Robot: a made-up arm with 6 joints. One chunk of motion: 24 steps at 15 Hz.
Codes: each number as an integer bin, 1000 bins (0 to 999) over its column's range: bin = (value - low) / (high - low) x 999, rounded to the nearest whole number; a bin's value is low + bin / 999 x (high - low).
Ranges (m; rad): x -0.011..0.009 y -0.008..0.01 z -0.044..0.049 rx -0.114..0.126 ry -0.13..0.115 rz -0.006..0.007
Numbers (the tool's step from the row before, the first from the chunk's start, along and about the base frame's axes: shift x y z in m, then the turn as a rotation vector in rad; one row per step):
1: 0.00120 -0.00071 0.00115 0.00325 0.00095 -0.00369
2: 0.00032 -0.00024 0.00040 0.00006 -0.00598 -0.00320
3: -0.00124 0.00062 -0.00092 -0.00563 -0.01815 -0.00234
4: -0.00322 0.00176 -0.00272 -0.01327 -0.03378 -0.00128
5: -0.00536 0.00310 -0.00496 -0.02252 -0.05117 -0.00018
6: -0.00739 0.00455 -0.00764 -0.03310 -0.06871 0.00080
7: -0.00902 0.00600 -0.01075 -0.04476 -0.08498 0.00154
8: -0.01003 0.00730 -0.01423 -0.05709 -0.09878 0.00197
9: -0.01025 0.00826 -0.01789 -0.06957 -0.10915 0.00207
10: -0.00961 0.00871 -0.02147 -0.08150 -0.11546 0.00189
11: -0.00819 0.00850 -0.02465 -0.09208 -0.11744 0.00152
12: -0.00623 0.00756 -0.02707 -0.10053 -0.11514 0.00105
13: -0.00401 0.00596 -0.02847 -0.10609 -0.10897 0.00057
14: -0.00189 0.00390 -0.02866 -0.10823 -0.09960 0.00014
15: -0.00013 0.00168 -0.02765 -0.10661 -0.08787 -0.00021
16: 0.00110 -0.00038 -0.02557 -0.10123 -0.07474 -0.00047
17: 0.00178 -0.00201 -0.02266 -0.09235 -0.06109 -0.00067
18: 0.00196 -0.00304 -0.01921 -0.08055 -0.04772 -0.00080
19: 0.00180 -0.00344 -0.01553 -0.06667 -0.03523 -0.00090
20: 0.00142 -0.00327 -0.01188 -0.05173 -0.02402 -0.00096
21: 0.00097 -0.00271 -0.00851 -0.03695 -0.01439 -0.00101
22: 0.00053 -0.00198 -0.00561 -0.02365 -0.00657 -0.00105
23: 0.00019 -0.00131 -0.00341 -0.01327 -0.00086 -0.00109
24: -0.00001 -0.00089 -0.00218 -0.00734 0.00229 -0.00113
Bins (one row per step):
1: 609 405 485 488 534 178
2: 565 431 477 475 506 215
3: 488 478 463 451 456 281
4: 389 542 443 419 392 363
5: 282 616 419 381 321 447
6: 180 697 391 337 250 523
7: 99 777 357 288 184 579
8: 48 849 320 237 127 612
9: 37 902 280 185 85 620
10: 69 927 242 135 59 606
11: 140 916 208 91 51 578
12: 238 864 182 56 61 542
13: 349 775 167 33 86 505
14: 455 660 165 24 124 472
15: 543 537 176 31 172 445
16: 604 423 198 53 225 425
17: 638 332 229 90 281 410
18: 647 275 266 139 336 400
19: 639 253 306 197 386 392
20: 620 263 345 259 432 387
21: 598 294 381 321 471 383
22: 576 334 412 376 503 380
23: 559 371 436 419 527 377
24: 549 395 449 444 539 374

